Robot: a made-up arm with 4 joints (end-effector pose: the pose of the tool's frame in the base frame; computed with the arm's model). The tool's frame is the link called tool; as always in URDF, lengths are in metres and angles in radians.
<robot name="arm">
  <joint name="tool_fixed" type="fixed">
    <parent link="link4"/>
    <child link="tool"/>
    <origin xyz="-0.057 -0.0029 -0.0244" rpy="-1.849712 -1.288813 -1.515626"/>
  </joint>
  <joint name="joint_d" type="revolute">
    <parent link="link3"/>
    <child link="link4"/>
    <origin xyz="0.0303 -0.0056 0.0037"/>
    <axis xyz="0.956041 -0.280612 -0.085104"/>
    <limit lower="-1.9" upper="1.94" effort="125" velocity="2.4"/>
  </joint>
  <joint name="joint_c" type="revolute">
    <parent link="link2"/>
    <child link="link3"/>
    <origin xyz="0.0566 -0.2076 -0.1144"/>
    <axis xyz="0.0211 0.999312 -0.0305"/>
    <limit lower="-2.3" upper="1.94" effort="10" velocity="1.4"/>
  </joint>
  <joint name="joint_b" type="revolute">
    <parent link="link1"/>
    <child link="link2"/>
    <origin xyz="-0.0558 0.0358 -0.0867"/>
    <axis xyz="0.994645 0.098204 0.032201"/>
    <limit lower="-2.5" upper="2.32" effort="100" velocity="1.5"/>
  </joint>
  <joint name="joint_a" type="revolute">
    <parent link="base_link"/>
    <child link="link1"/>
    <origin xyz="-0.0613 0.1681 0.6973"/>
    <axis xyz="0 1 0"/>
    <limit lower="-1.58" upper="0.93" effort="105" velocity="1.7"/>
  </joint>
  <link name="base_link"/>
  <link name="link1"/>
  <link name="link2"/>
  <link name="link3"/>
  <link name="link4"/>
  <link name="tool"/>
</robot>
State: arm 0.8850 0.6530 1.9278 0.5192
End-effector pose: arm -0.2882 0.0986 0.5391 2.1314 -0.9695 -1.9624
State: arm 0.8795 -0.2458 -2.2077 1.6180
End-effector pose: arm -0.1748 0.0091 0.5817 -0.1109 0.2524 -1.0845
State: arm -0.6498 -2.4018 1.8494 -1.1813
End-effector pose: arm -0.1674 0.3214 0.7976 0.9530 -0.8174 -0.5647
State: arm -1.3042 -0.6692 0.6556 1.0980
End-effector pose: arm -0.0023 -0.0133 0.6542 -0.4030 1.0201 -2.3918
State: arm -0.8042 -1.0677 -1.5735 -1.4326
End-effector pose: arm -0.1182 -0.0298 0.7100 -1.1000 0.2671 1.3745
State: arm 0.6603 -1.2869 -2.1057 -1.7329
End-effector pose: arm -0.0261 -0.0030 0.7856 -0.5538 1.0164 2.1411
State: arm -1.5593 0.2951 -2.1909 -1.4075
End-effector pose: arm 0.2349 0.0256 0.6890 -1.7757 -1.6523 1.5558
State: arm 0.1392 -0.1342 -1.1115 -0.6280
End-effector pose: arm -0.0958 -0.0435 0.5046 0.9529 0.1031 2.5571
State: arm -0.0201 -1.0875 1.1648 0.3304
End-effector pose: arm -0.1036 0.0181 0.7446 1.7878 -0.4978 0.9486
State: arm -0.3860 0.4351 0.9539 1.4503
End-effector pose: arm 0.0173 0.0951 0.4470 -1.2983 1.8806 -0.5487
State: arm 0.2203 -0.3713 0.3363 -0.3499
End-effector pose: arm -0.1161 -0.0476 0.5930 2.3161 0.2156 1.2262
